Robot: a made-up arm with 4 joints. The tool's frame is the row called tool.
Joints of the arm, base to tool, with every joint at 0 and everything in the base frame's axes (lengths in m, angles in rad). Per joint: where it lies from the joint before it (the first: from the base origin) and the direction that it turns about. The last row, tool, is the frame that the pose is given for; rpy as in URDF.
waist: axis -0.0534 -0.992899 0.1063 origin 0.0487 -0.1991 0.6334
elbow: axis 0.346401 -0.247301 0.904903 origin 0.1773 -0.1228 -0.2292
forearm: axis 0 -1 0 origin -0.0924 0.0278 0.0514
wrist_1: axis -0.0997 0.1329 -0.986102 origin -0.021 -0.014 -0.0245
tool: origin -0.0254 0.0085 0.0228 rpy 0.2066 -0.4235 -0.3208
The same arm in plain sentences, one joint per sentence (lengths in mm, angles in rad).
The arm has four revolute joints in a row. What follows holds with every joint at zero, and every direction is one of the base frame's. Joint 1 is mounted 48.7 mm along +x and 199.1 mm along -y and 633.4 mm along +z from the base frame's origin and rotates about the direction (-0.0534, -0.992899, 0.1063). Joint 2 is mounted 177.3 mm along +x and 122.8 mm along -y and 229.2 mm along -z from joint 1 and rotates about the direction (0.346401, -0.247301, 0.904903). Joint 3 is mounted 92.4 mm along -x and 27.8 mm along +y and 51.4 mm along +z from joint 2 and rotates about -y. Joint 4 is mounted 21.0 mm along -x and 14.0 mm along -y and 24.5 mm along -z from joint 3 and rotates about the direction (-0.0997, 0.1329, -0.986102). The tool frame, which is the frame that the pose is given for, is mounted 25.4 mm along -x and 8.5 mm along +y and 22.8 mm along +z from joint 4; its axes are the base frame's turned by roll 0.2066, pitch -0.4235 and yaw -0.3208 rad (as in URDF: about the fixed x, then y, then z).
